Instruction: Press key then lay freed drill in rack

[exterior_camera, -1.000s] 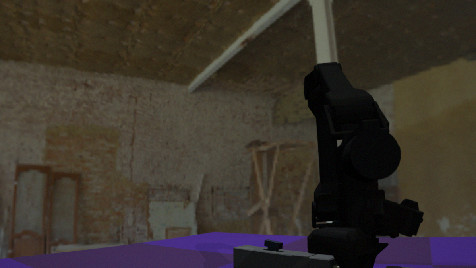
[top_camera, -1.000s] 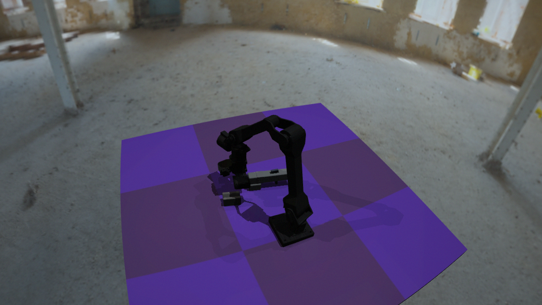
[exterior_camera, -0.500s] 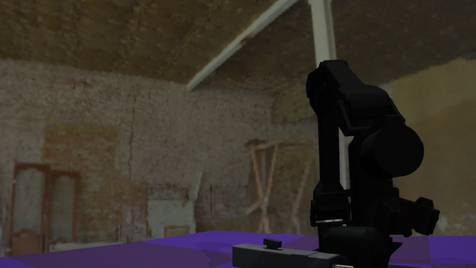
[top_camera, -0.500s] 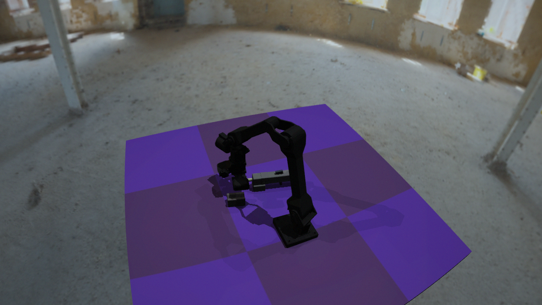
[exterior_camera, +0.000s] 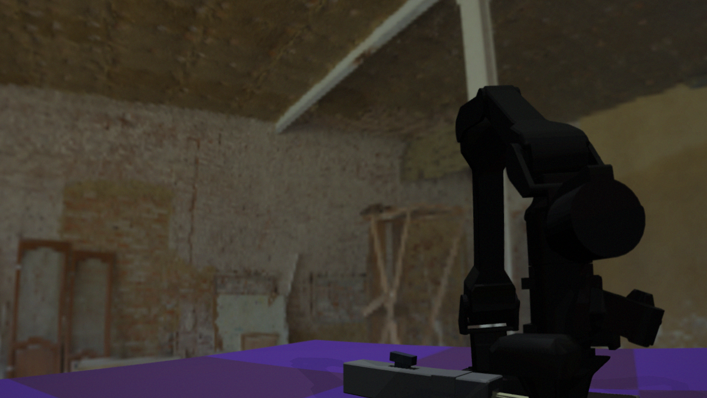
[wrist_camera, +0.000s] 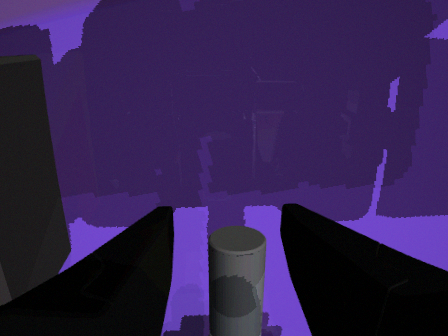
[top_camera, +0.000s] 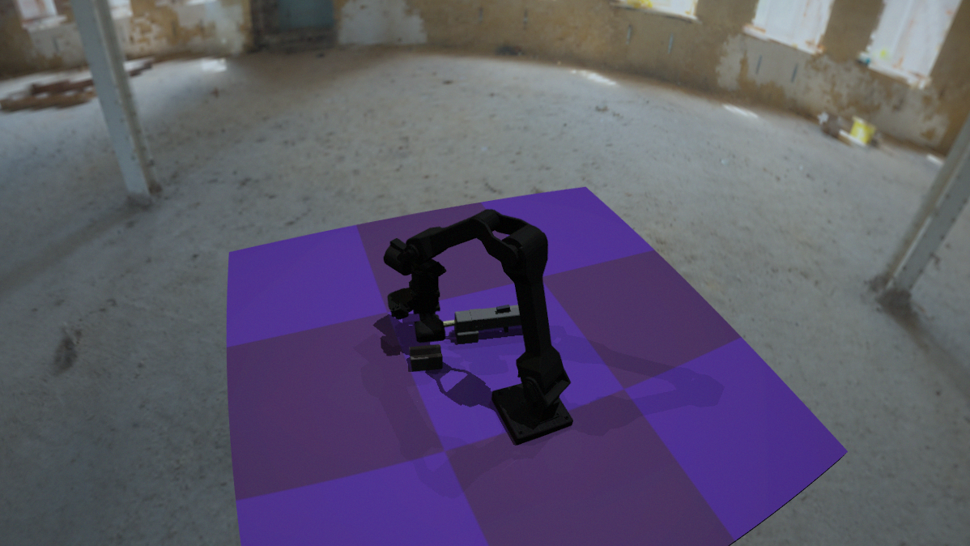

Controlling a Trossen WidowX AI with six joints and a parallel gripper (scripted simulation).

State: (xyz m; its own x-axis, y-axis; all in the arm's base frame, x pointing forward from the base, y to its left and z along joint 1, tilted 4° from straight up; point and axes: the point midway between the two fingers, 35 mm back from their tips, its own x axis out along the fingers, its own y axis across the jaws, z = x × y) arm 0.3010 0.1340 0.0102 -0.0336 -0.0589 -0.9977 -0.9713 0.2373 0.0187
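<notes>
Now: the drill 10 mm behind my gripper tip, 50 mm to the right of it and 30 mm above it. Round my gripper tip: grey housing block: 40 mm behind, 150 mm to the right, 30 mm above; rack: 70 mm behind, 30 mm to the left; dark key: 40 mm behind, 180 mm to the right, 40 mm above.
</notes>
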